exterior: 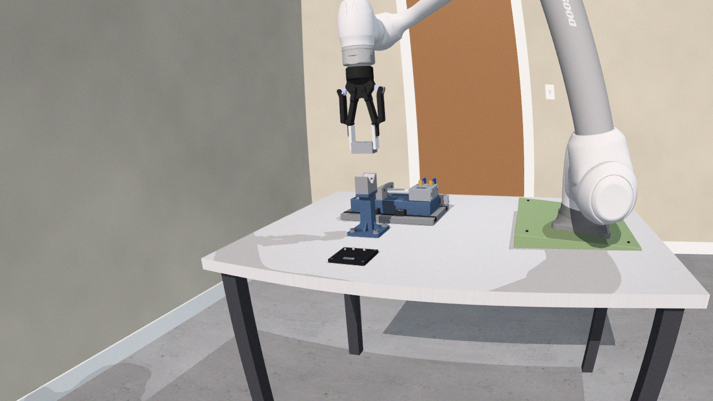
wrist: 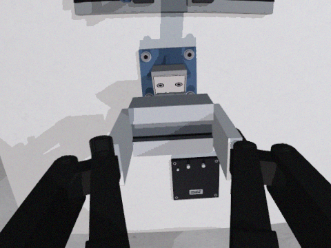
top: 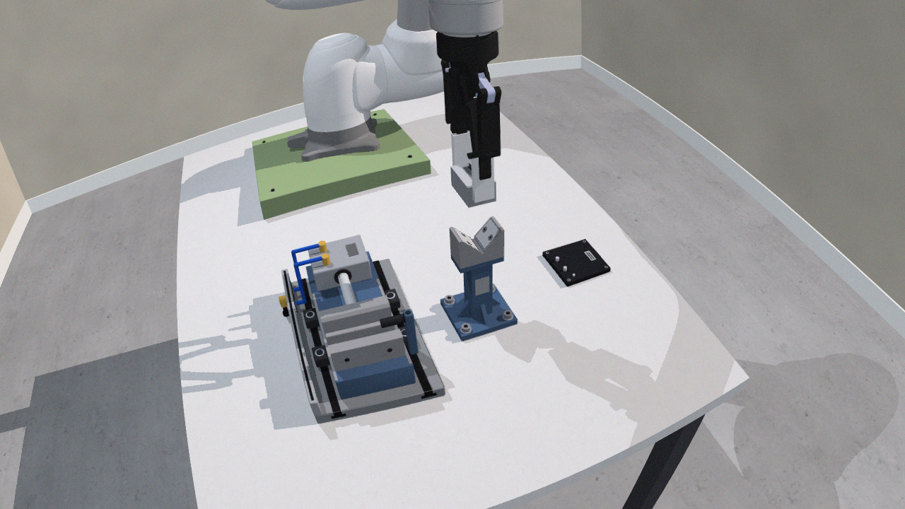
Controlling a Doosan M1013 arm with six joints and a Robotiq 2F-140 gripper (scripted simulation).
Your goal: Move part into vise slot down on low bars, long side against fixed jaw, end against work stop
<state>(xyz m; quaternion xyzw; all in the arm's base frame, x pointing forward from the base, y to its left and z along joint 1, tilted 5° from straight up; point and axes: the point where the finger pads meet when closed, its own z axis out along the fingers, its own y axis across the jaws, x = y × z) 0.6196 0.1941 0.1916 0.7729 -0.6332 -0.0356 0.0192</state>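
Now: hand 2 cm above the part. Also, from my hand: blue work stop post 8 cm ahead, 11 cm to the right, 20 cm below; then blue v-block stand 20 cm below; then work stop 8 cm ahead, 13 cm to the right, 17 cm below.
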